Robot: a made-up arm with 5 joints.
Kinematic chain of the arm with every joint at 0, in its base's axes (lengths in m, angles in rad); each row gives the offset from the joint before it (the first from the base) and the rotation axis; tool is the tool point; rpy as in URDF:
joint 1: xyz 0 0 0.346 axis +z
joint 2: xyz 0 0 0 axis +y
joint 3: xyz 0.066 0 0.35 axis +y
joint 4: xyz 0.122 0 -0.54 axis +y
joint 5: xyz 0.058 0 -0.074 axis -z
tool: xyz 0 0 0 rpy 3.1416 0 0
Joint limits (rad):
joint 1: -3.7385..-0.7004
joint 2: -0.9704..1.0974
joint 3: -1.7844..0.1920
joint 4: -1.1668..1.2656
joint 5: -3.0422..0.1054
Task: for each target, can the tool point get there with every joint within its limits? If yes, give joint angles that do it. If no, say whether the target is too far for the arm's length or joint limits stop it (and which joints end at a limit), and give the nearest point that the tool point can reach.
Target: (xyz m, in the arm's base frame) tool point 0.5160 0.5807 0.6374
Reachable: no: joint limits stop it (at a limit: joint 2, joint 3, joint 4) | nearest point 0.1545 0.1738 0.2092 | short by 0.693 m
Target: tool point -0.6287 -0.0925 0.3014
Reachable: yes | joints -2.9955 0.2600 -0.8227 -0.6214 -2.1097
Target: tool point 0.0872 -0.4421 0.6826
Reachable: yes | joints -1.3761 -0.7673 -0.6549 0.5355 -2.0486
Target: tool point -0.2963 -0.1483 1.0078
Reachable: yes | joints -2.6776 -0.7577 -1.2693 0.9629 -0.7027
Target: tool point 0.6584 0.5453 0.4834
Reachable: no: joint limits stop it (at a limit: joint 2, joint 3, joint 4) | nearest point 0.1791 0.1483 0.2092 | short by 0.680 m
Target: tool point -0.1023 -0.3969 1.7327
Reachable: no: too far | nearest point -0.0643 -0.2493 1.2171 | short by 0.538 m
